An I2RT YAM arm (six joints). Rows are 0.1 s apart.
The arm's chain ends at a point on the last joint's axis. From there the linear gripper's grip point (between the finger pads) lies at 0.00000 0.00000 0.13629 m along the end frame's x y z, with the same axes.
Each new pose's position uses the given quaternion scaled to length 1; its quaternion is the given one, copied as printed.
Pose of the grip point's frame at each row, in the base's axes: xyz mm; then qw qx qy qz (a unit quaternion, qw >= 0):
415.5, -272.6, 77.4, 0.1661, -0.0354, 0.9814, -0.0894
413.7, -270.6, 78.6, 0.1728, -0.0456, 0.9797, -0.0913
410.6, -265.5, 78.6, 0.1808, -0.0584, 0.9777, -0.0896
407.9, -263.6, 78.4, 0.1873, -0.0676, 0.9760, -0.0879
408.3, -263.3, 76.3, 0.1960, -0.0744, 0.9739, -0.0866
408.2, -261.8, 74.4, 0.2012, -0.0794, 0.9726, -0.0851
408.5, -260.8, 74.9, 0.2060, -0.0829, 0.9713, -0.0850
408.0, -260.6, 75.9, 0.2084, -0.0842, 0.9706, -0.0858
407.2, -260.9, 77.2, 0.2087, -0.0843, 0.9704, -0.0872
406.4, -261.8, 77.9, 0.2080, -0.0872, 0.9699, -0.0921
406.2, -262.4, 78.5, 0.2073, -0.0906, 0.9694, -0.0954
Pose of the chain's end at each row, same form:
370.2, -250.3, 204.0, 0.1661, -0.0354, 0.9814, -0.0894
366.4, -248.4, 204.5, 0.1728, -0.0456, 0.9797, -0.0913
361.0, -244.5, 203.8, 0.1808, -0.0584, 0.9777, -0.0896
356.4, -243.7, 203.0, 0.1873, -0.0676, 0.9760, -0.0879
354.5, -244.3, 200.1, 0.1960, -0.0744, 0.9739, -0.0866
353.0, -243.6, 197.7, 0.2012, -0.0794, 0.9726, -0.0851
352.0, -242.9, 197.7, 0.2060, -0.0829, 0.9713, -0.0850
350.9, -242.7, 198.3, 0.2084, -0.0842, 0.9706, -0.0858
350.0, -242.6, 199.5, 0.2087, -0.0843, 0.9704, -0.0872
349.2, -242.4, 200.1, 0.2080, -0.0872, 0.9699, -0.0921
349.1, -242.3, 200.6, 0.2073, -0.0906, 0.9694, -0.0954

